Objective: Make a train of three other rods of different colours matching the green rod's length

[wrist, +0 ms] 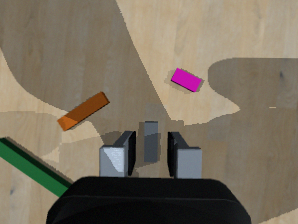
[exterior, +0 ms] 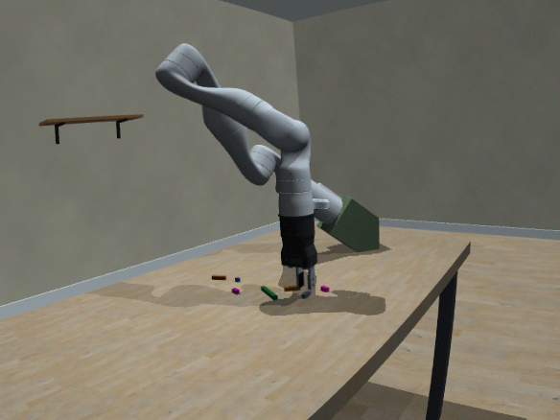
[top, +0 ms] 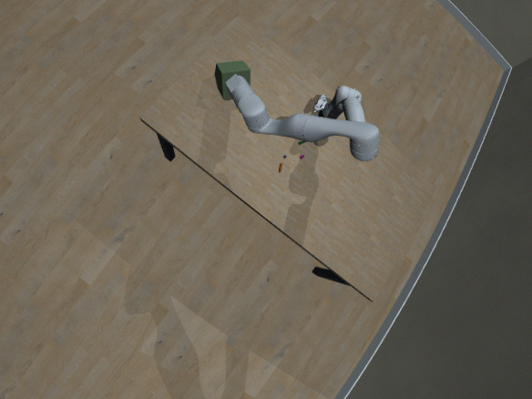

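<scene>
Right now the grey rod is 40 mm below my hand. From my hand the other things lie so: blue rod: 220 mm to the right, 50 mm behind, 40 mm below; green rod: 90 mm to the right, 40 mm below, 10 mm ahead.
</scene>
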